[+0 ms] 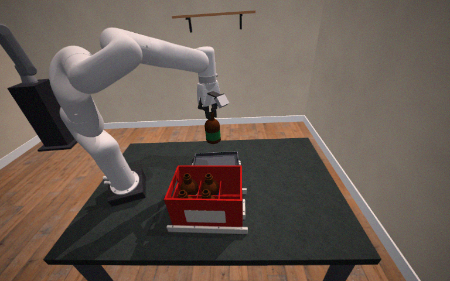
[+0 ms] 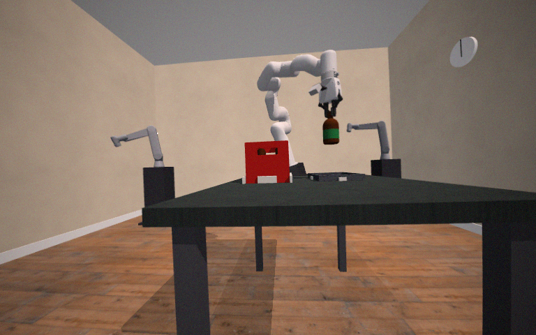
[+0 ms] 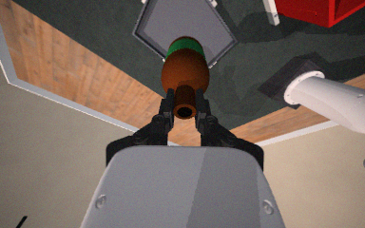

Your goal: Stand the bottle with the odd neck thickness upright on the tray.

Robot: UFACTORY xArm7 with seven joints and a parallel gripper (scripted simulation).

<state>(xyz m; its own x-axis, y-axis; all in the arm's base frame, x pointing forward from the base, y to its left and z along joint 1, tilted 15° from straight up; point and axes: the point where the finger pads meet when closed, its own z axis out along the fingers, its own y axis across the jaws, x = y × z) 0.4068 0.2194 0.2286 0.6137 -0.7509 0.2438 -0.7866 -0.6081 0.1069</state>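
My gripper is now 30 cm above the tray. Also, from my hand: crate (30 cm to the right, 23 cm below, 3 cm behind).
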